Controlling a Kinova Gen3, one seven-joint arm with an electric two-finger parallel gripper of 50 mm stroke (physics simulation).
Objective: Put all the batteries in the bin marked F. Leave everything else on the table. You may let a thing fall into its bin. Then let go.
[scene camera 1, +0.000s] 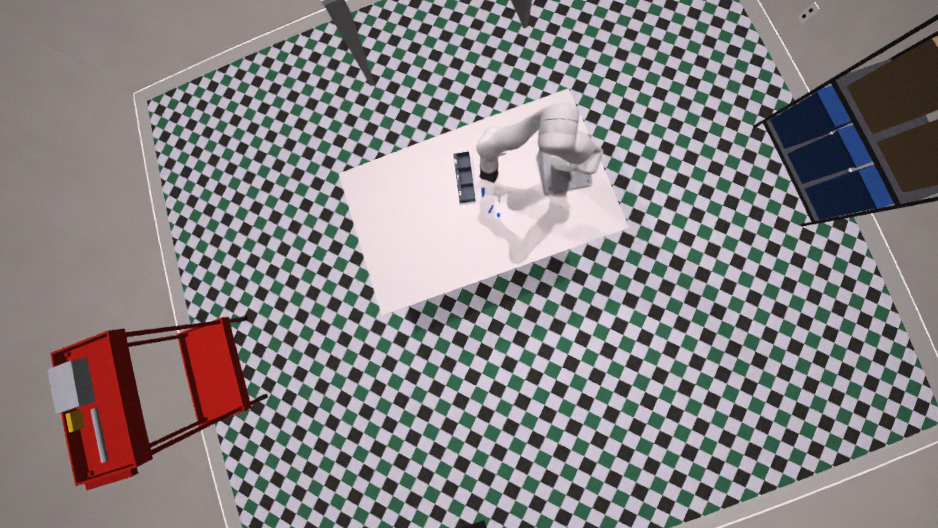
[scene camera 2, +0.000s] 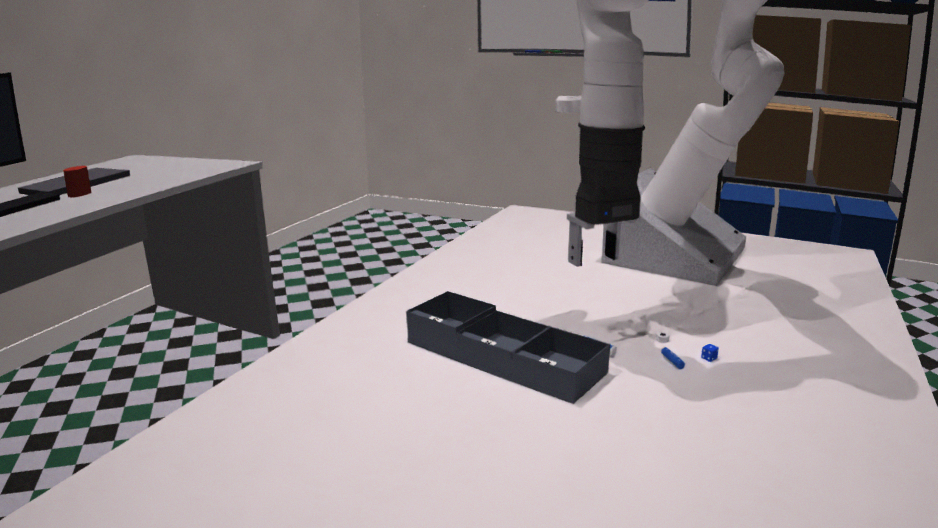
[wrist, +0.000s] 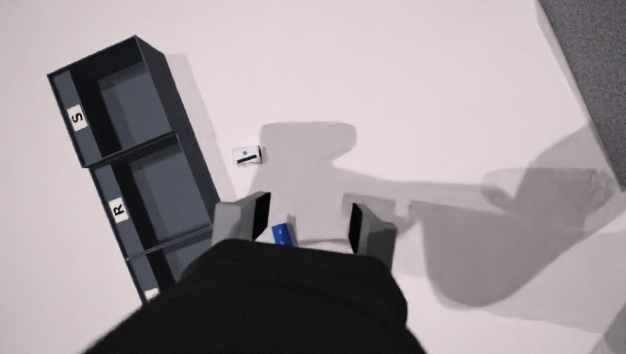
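Pixels of known places: gripper, between the fingertips: (scene camera 2: 593, 260) (wrist: 309, 215); arm's base, origin of its link: (scene camera 1: 560, 160) (scene camera 2: 663, 209).
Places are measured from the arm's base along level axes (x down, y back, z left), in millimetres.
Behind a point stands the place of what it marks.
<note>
A blue battery (scene camera 1: 483, 192) {x 77, y -392, z -51 mm} (wrist: 281, 234) {x 77, y -386, z -69 mm} lies on the table beside the bins; the black gripper body hides its lower part in the wrist view, and the bin wall hides most of it in scene camera 2. A second small blue cylinder (scene camera 1: 490, 209) {x 82, y -399, z 45 mm} (scene camera 2: 672, 358) {x 83, y -403, z 42 mm} lies farther off; its markings are too small to read. Bin F (scene camera 1: 466, 198) {x 84, y -484, z -65 mm} (scene camera 2: 544, 373) {x 65, y -513, z -97 mm} (wrist: 141, 272) {x 56, y -496, z -122 mm} is the end compartment of the dark three-part tray, its label partly hidden in the wrist view. My gripper (scene camera 2: 592, 252) {x -13, y -343, z -74 mm} (wrist: 309, 215) {x -13, y -343, z -74 mm} is open and empty above the table, with the battery below, nearer its left finger.
Bin R (wrist: 165, 185) {x 84, y -442, z -173 mm} and bin S (wrist: 132, 100) {x 84, y -415, z -254 mm} adjoin bin F in a row. A pencil sharpener (wrist: 247, 155) {x 80, y -364, z -143 mm} lies beside them. A blue die (scene camera 1: 498, 215) {x 76, y -378, z 93 mm} (scene camera 2: 709, 352) {x 78, y -384, z 88 mm} and a small white nut-like thing (scene camera 2: 662, 336) {x 82, y -346, z 26 mm} lie near the second cylinder. The arm's base (scene camera 2: 662, 252) {x 51, y -90, z 7 mm} stands behind.
</note>
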